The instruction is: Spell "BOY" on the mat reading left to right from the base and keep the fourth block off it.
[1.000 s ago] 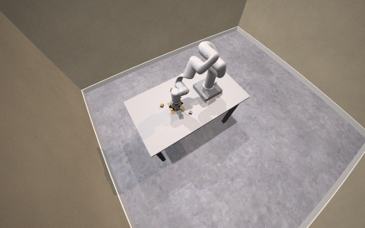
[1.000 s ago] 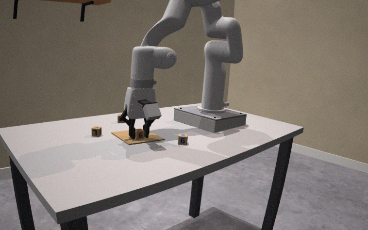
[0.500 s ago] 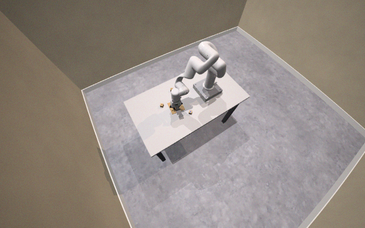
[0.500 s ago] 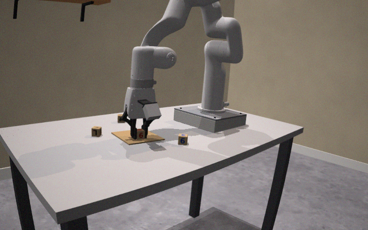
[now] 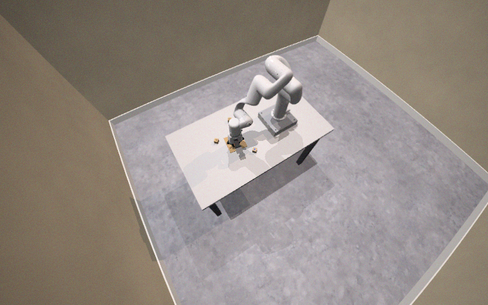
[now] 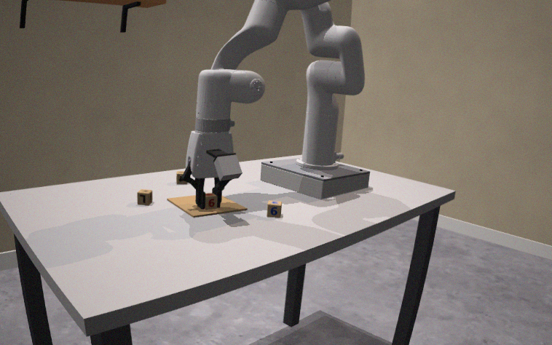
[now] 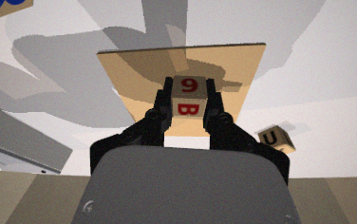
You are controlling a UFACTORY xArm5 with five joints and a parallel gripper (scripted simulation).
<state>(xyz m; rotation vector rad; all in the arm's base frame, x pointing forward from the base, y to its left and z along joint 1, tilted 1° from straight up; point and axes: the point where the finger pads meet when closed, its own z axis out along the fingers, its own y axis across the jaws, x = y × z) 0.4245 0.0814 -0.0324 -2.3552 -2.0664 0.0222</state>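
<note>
The tan mat lies 1 cm behind my hand, 3 cm to the right of it and 2 cm below it. From my hand the other things lie so: wooden block 6 cm behind, 23 cm to the right, 1 cm below.
</note>
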